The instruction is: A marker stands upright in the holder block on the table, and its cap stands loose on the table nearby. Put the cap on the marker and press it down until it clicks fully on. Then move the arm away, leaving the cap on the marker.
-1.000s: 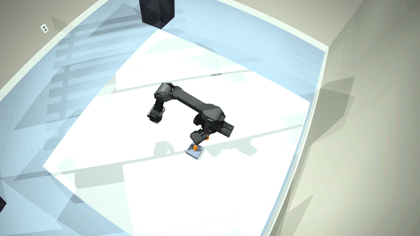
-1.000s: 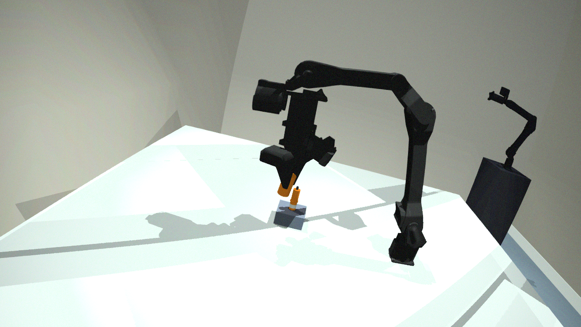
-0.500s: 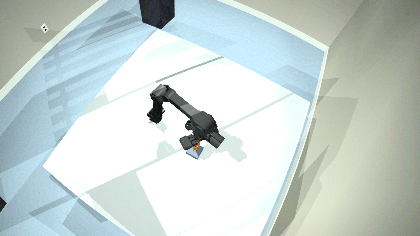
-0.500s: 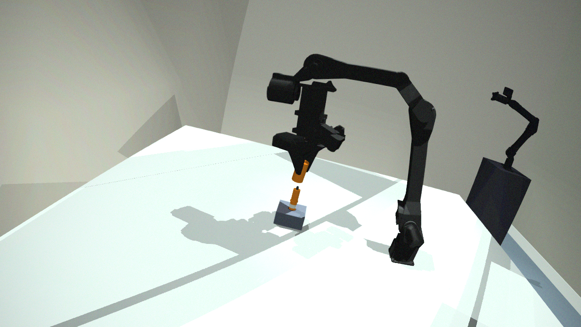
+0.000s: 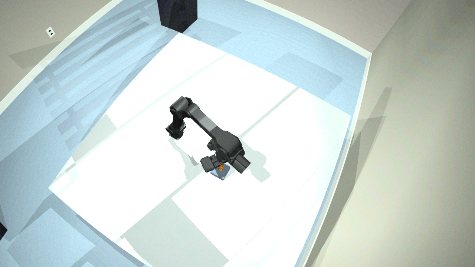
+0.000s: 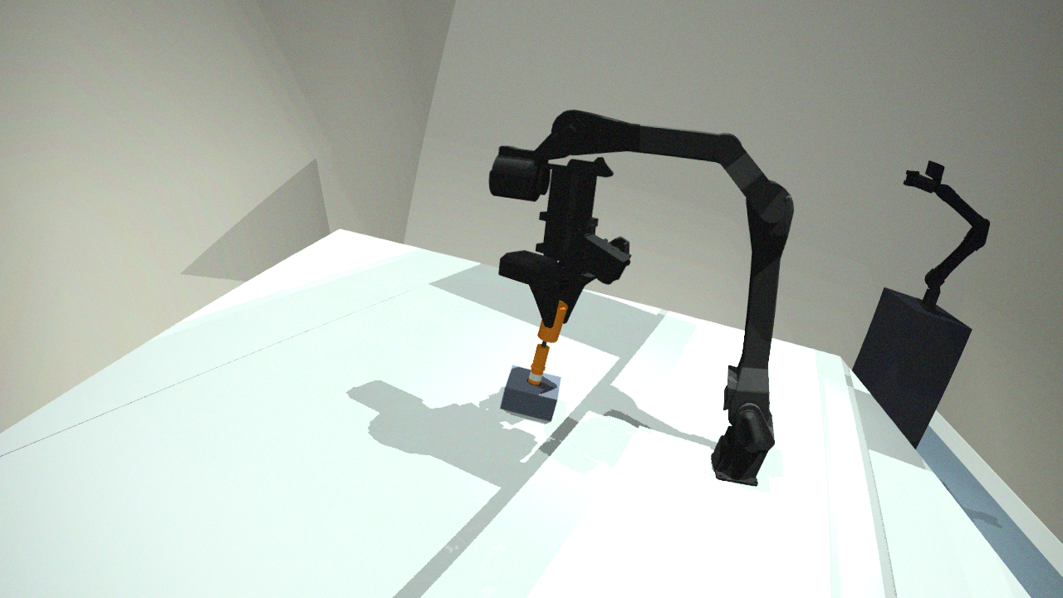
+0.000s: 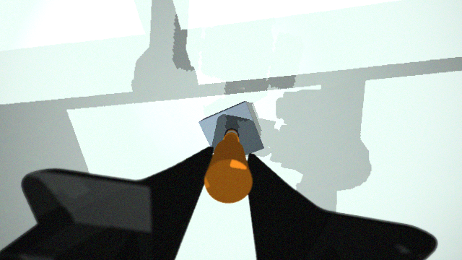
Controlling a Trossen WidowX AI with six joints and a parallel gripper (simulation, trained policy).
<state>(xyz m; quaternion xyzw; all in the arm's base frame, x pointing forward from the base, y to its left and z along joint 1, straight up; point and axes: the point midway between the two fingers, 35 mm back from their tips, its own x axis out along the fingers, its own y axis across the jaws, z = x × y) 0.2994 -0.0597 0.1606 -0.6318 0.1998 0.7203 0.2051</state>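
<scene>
The orange marker is 5 cm below my gripper tip, 1 cm to the right of it and 1 cm ahead of it. Also, from my gripper tip: orange cap: 1 cm ahead; dark grey holder block: 11 cm below, 1 cm to the right, 1 cm ahead.
</scene>
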